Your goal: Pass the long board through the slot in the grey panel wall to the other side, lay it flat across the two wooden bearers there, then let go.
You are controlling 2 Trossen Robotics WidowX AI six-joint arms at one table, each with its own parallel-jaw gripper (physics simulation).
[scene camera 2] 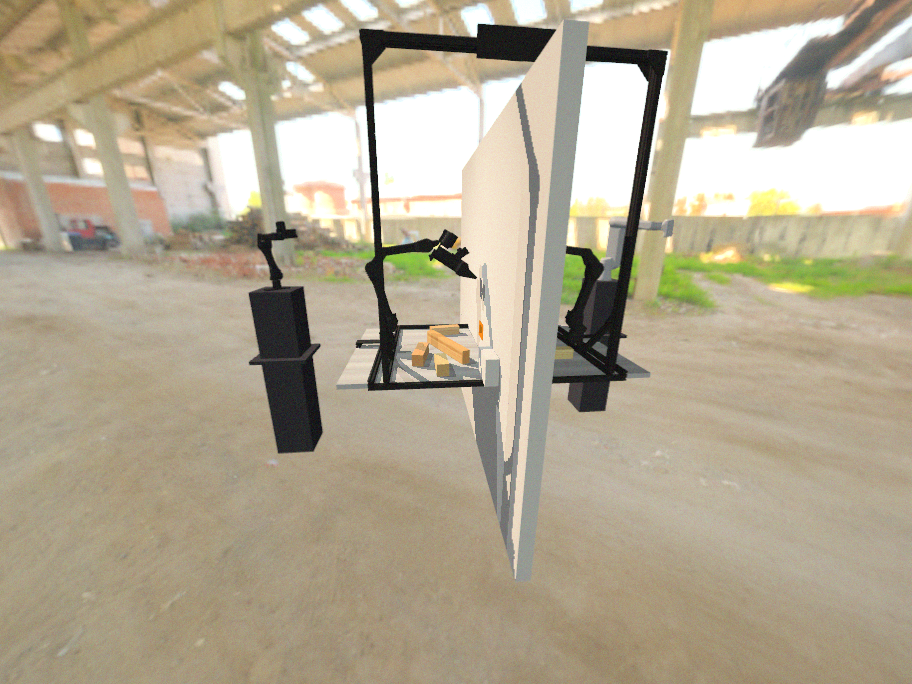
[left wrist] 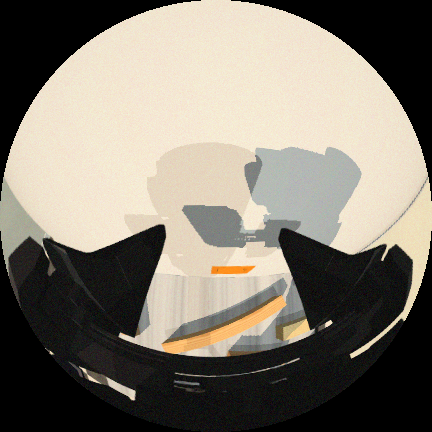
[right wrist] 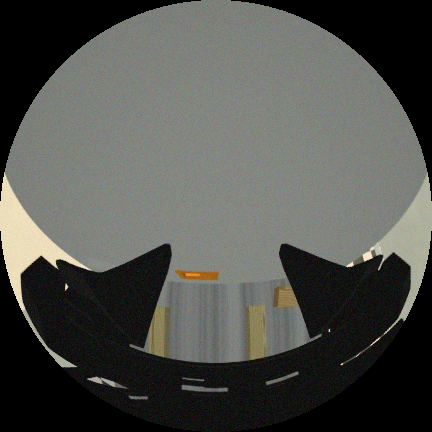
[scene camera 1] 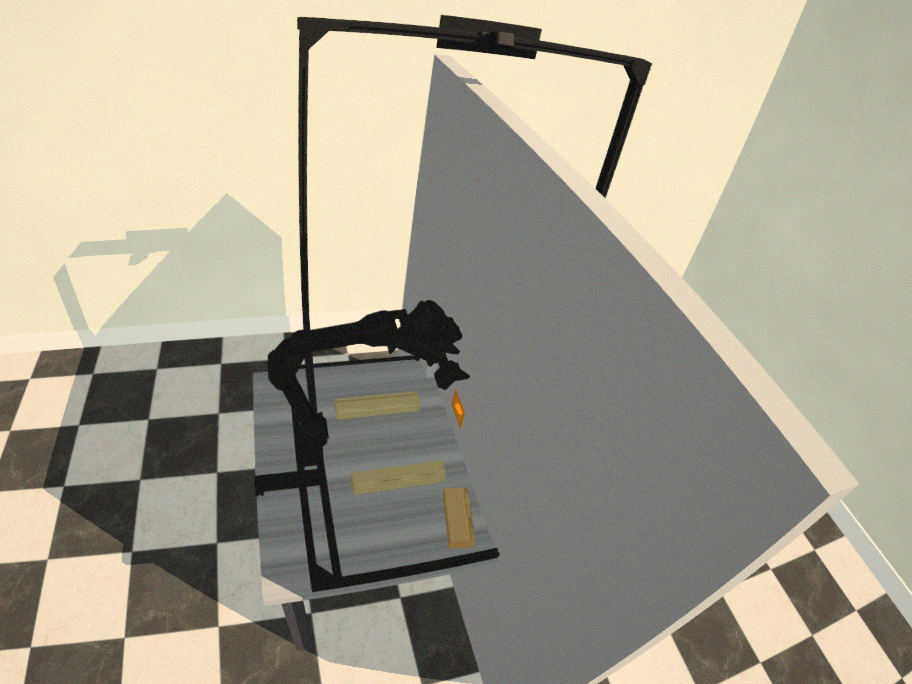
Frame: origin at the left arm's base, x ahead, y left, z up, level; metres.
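Seen in the pictures: left gripper, fingertip midpoint: (scene camera 2: 474, 277) (left wrist: 224, 232); right gripper, fingertip midpoint: (right wrist: 227, 250) (scene camera 1: 463, 364); right arm's base, link origin: (scene camera 2: 575, 341) (scene camera 1: 309, 456).
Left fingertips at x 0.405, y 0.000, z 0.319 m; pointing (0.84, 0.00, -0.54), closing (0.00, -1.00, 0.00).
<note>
Offsets run from my left fingertips to a thing's top centre. "spot": to the spot under its first point.
The long board @[dy -0.039, dx -0.131, dz -0.279 m] (scene camera 2: 447, 346) (left wrist: 227, 330) lies at a slant among blocks on the left table in scene camera 2. The grey panel wall (scene camera 1: 589, 368) (scene camera 2: 493, 184) stands between the tables; its orange-rimmed slot @[spot: dy -0.078, dx +0.076, dz -0.225 m] (scene camera 1: 456, 397) (scene camera 2: 481, 329) (left wrist: 232, 270) (right wrist: 212, 276) is low, above table height. One bearer @[dy -0.157, dx +0.291, dz -0.294 m] (scene camera 1: 377, 404) (right wrist: 160, 332) and a second bearer @[dy +0.107, dx +0.281, dz -0.294 m] (scene camera 1: 397, 477) (right wrist: 257, 332) lie apart on the far table, with no board on them. My left gripper (scene camera 2: 469, 270) (left wrist: 224, 232) is open and empty, above the board near the panel. My right gripper (scene camera 1: 462, 362) (right wrist: 227, 250) is open and empty, near the panel above the slot.
A wooden block @[dy +0.254, dx +0.151, dz -0.300 m] (scene camera 1: 458, 516) (right wrist: 286, 297) lies beside the panel on the bearers' table. Small blocks @[dy -0.127, dx -0.250, dz -0.288 m] (scene camera 2: 419, 354) @[dy -0.258, dx -0.169, dz -0.288 m] (scene camera 2: 441, 365) lie by the board, with another block @[dy +0.248, dx -0.120, dz -0.294 m] (scene camera 2: 444, 329) behind it. A black frame (scene camera 1: 303, 184) (scene camera 2: 372, 147) rises around the tables.
</note>
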